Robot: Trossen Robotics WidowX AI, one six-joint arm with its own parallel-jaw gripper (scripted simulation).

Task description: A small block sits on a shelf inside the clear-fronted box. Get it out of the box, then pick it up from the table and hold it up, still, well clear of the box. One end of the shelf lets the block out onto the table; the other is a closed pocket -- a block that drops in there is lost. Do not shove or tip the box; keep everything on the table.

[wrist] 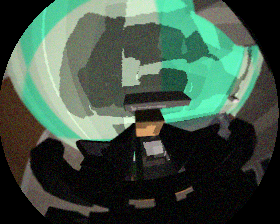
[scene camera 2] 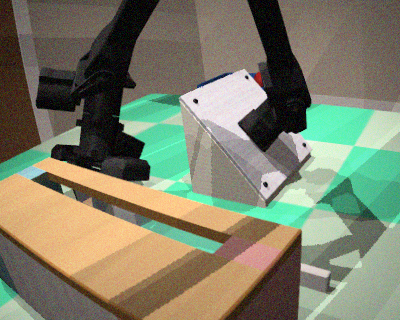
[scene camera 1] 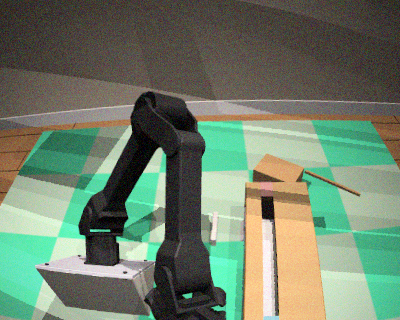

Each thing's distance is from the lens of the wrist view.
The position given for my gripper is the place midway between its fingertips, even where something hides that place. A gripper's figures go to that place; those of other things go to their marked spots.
my gripper (wrist: pixel 146 124): 0.10 m
small tan block (wrist: pixel 148 122): 0.07 m
